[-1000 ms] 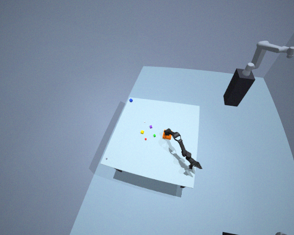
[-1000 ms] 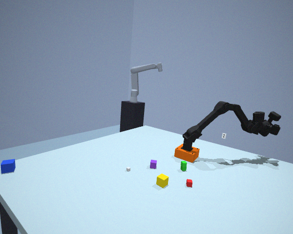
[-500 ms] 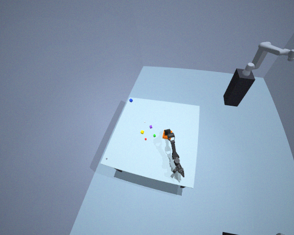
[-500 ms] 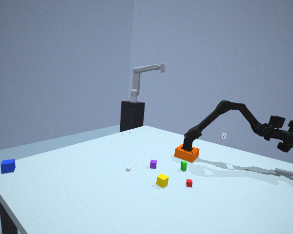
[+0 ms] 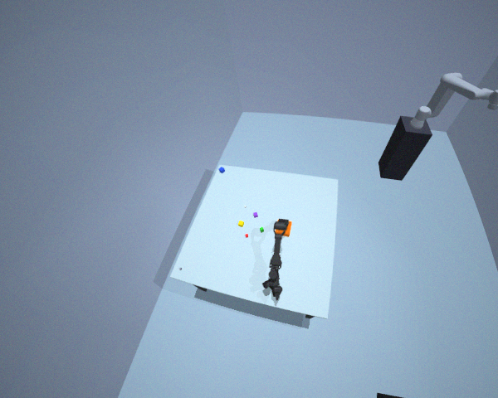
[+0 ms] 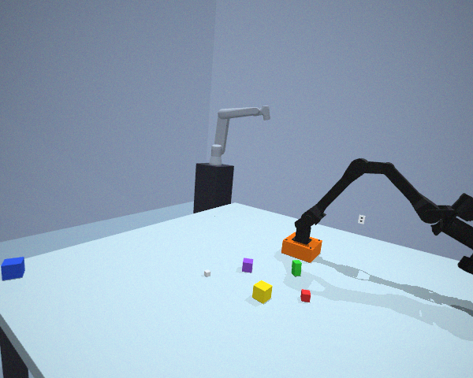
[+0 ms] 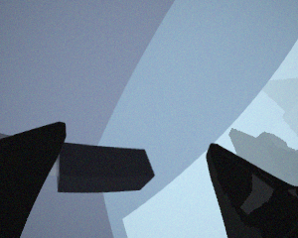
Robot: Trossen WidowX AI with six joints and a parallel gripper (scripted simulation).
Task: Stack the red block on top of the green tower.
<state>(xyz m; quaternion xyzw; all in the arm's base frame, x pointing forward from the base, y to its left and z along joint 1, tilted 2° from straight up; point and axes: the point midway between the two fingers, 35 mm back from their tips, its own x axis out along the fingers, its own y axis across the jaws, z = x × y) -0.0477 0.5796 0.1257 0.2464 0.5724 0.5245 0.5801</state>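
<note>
My gripper tip is now 35 cm short of the red block, 48 cm to the left of it and 15 cm above it. From my gripper tip the other things lie so: purple block (33 cm ahead, 70 cm to the right, 14 cm below); yellow block (43 cm ahead, 58 cm to the right, 14 cm below); small white cube (45 cm ahead, 78 cm to the right, 15 cm below).
</note>
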